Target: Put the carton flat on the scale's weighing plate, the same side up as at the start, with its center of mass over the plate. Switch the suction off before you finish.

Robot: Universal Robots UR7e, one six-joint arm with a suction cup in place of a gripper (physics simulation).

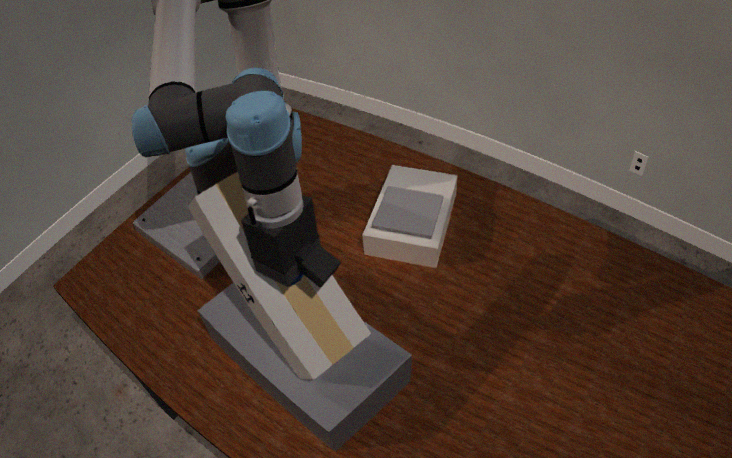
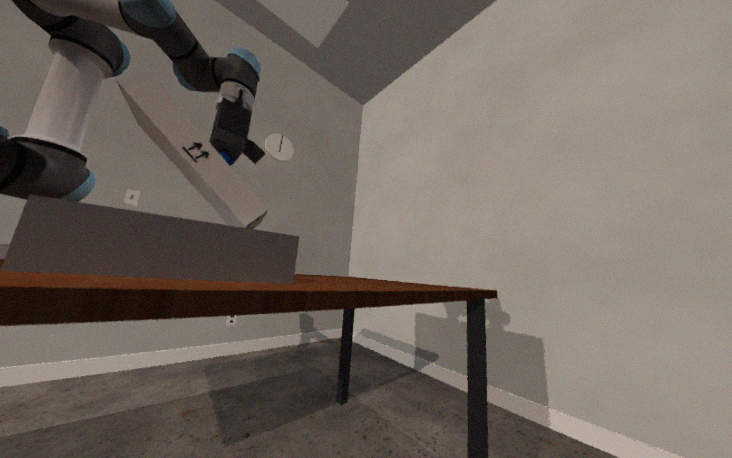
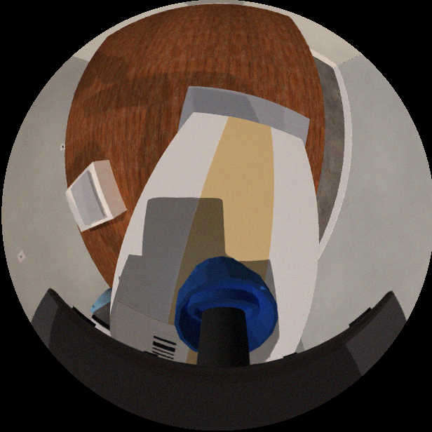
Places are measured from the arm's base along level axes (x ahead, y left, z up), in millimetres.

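Where they show: hand, tool point: (image 1: 293, 281).
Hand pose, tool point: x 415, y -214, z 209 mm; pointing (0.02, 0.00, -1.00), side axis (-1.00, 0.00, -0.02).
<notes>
After its pixels a point has its place.
The long white carton (image 1: 313, 318) {x 459, y -233, z 165 mm} (image 2: 195, 151) {x 360, y -271, z 206 mm} (image 3: 250, 190) with a tan tape strip is steeply tilted, its taped side facing obliquely up. Its end near the robot base is high. Its other end is low over the grey block (image 1: 367, 378) {x 555, y -238, z 66 mm} (image 2: 156, 243) {x 341, y -317, z 20 mm} (image 3: 215, 100); whether it touches the block is hard to tell. My suction gripper (image 1: 294, 278) {x 415, y -214, z 209 mm} (image 2: 226, 157) (image 3: 225, 305) has its blue cup pressed on the taped side and holds the carton. The scale (image 1: 399, 249) {x 427, y 85, z 4 mm} (image 3: 111, 190) stands apart, with its grey weighing plate (image 1: 408, 211) {x 409, y 157, z 45 mm} (image 3: 90, 200) bare.
The robot's grey base plate (image 1: 167, 221) {x -115, y -115, z 0 mm} lies behind the carton's raised end. The wooden table (image 1: 539, 324) {x 768, y 74, z -33 mm} (image 2: 404, 286) {x 923, y -370, z -33 mm} (image 3: 150, 60) bears the block and the scale. The block lies near the table's front left edge, and the scale is farther back toward the wall.
</notes>
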